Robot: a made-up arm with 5 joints.
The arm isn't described. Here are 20 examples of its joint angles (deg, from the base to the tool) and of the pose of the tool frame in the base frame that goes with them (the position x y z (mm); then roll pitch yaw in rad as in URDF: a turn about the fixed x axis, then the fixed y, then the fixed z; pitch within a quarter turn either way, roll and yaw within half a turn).
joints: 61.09 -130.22 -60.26 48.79 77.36
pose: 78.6 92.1 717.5 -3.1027 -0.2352 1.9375
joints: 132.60 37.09 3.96 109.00 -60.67
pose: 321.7 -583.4 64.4 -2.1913 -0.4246 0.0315
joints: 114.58 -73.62 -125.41 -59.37 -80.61
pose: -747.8 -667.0 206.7 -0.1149 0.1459 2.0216
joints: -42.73 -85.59 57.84 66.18 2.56
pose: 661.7 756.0 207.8 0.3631 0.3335 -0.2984
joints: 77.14 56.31 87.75 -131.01 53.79
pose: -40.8 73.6 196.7 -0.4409 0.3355 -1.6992
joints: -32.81 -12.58 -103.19 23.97 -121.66
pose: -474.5 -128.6 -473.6 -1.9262 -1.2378 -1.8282
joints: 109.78 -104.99 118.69 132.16 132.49
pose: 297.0 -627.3 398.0 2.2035 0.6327 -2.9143
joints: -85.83 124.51 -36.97 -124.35 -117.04
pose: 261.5 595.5 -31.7 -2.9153 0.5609 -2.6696
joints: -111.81 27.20 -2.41 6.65 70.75
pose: 77.4 -284.6 -294.7 -2.5003 1.2829 -0.4673
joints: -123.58 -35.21 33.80 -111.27 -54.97
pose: 573.8 -71.3 86.8 2.4463 0.7229 0.6595
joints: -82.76 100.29 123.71 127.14 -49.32
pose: 79.8 -978.4 -124.2 0.3165 0.4740 3.0967
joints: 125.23 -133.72 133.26 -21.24 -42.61
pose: 986.3 -530.4 505.7 1.8959 0.7122 0.2245
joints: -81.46 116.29 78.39 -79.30 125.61
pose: 263.2 -311.6 -66.8 3.0862 0.0126 1.2016
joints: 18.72 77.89 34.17 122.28 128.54
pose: 46.9 421.8 178.0 -1.7753 1.1585 -2.8097
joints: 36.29 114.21 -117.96 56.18 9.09
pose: 865.4 373.6 703.6 1.6151 -0.1058 0.0318
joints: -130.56 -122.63 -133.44 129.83 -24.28
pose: -351.7 576.3 -455.1 0.5461 0.9699 1.4162
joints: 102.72 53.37 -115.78 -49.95 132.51
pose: 254.6 349.2 466.4 -0.7391 -0.3989 -2.6516
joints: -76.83 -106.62 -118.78 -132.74 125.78
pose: -118.0 418.4 19.7 -2.3729 -0.5664 -0.1468
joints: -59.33 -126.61 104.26 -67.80 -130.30
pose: 939.7 326.9 181.3 2.6328 -0.7845 2.0554
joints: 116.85 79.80 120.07 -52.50 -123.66
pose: -385.6 487.8 636.2 0.0140 0.2596 0.6895
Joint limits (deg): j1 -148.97..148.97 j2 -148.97..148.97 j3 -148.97..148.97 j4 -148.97..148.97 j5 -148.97..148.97
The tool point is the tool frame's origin. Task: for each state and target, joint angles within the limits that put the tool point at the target. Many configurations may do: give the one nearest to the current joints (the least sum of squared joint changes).
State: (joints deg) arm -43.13 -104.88 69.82 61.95 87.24
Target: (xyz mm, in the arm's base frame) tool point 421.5 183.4 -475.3
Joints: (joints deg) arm -109.62 -106.09 62.39 39.01 64.88
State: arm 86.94 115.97 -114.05 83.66 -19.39
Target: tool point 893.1 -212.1 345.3
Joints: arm 94.69 99.06 -106.75 118.31 -1.60
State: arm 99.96 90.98 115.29 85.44 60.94
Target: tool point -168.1 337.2 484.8
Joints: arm 96.91 71.09 58.59 124.80 80.46
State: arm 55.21 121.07 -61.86 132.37 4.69
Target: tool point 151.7 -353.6 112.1
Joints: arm 98.95 124.51 -48.02 148.97 12.24
